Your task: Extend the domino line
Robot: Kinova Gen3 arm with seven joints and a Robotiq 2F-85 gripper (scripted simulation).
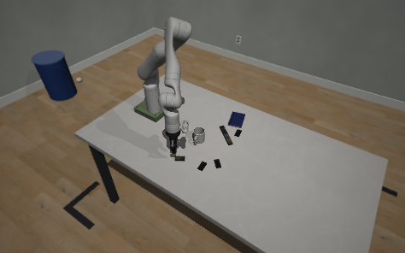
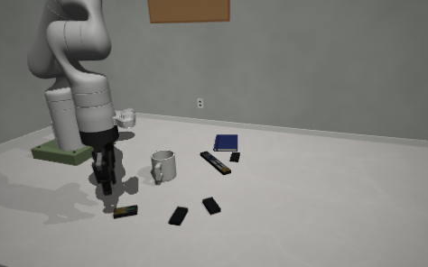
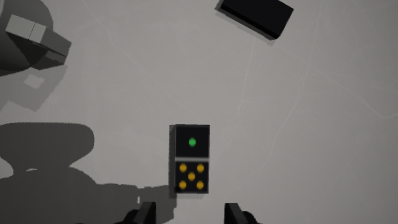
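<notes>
Now: the domino 2 cm ahead of my hand, 1 cm to the left of it and 9 cm below it. Also, from my hand: blue book: 13 cm ahead, 48 cm to the left, 8 cm below; then white mug: 2 cm ahead, 20 cm to the left, 6 cm below.
</notes>
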